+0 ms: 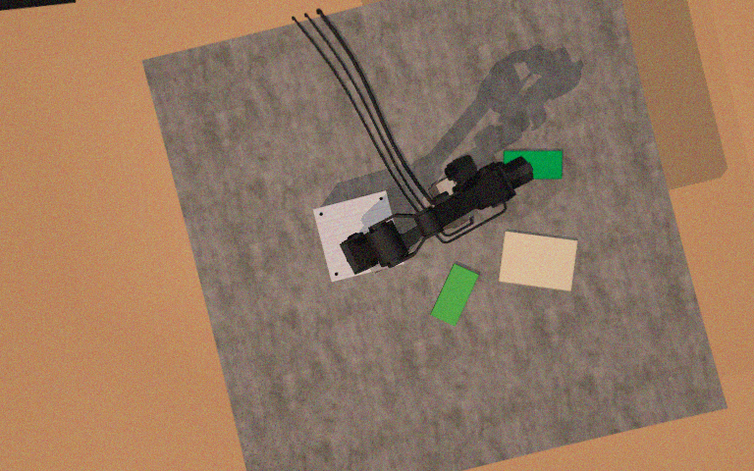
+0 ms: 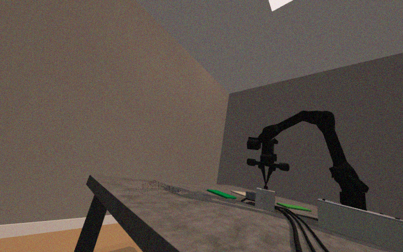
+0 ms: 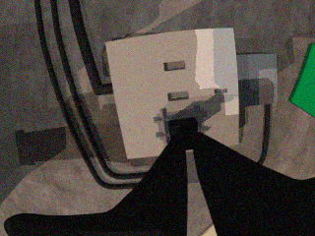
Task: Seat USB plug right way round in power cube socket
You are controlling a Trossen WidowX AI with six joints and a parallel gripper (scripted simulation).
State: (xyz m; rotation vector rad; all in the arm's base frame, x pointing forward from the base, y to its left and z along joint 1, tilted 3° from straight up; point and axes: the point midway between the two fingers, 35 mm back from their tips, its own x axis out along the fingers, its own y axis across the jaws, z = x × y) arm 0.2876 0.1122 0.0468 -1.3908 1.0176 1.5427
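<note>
The black USB plug lies 2 cm below my gripper tip. From my gripper tip the other things lie so: beige card (19 cm ahead, 21 cm to the right, 10 cm below).
</note>
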